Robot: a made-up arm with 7 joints.
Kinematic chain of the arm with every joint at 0, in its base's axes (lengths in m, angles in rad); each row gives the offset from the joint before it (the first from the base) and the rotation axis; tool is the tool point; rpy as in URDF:
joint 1: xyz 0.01 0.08 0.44 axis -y
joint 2: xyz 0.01 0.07 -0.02 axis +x
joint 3: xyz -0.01 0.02 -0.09 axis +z
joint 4: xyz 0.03 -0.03 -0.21 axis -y
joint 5: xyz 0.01 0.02 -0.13 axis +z
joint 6: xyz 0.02 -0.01 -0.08 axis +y
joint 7: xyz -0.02 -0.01 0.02 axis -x
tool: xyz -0.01 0.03 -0.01 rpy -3.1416 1.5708 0
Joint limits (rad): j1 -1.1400..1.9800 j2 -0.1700..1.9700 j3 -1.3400..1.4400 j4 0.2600..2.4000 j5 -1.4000..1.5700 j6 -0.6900..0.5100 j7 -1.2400..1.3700
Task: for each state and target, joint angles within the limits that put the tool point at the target. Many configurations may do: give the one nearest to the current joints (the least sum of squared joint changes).
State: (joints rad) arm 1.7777 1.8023 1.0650 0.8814 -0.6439 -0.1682 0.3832
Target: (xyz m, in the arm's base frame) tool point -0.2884 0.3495 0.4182
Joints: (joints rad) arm 1.9405 1.8410 1.1895 1.6655 -0.6871 -0.0804 0.2648
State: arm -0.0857 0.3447 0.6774 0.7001 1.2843 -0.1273 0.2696
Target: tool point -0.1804 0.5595 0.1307
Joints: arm -0.7394 0.7038 0.9396 0.2600 1.2840 -0.6541 0.5957
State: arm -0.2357 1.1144 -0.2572 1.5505 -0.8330 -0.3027 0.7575
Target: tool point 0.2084 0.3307 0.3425
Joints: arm -0.2415 1.3456 -0.0102 2.1187 -0.8559 -0.1687 0.5989
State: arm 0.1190 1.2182 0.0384 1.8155 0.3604 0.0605 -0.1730
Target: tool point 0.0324 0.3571 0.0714
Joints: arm -0.5381 0.7743 -0.3129 1.3391 0.3977 -0.0103 -0.1392
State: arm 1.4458 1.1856 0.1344 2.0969 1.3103 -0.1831 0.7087
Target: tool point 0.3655 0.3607 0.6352
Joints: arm 1.4362 0.6690 -0.1121 1.2008 1.2815 -0.3034 0.7046
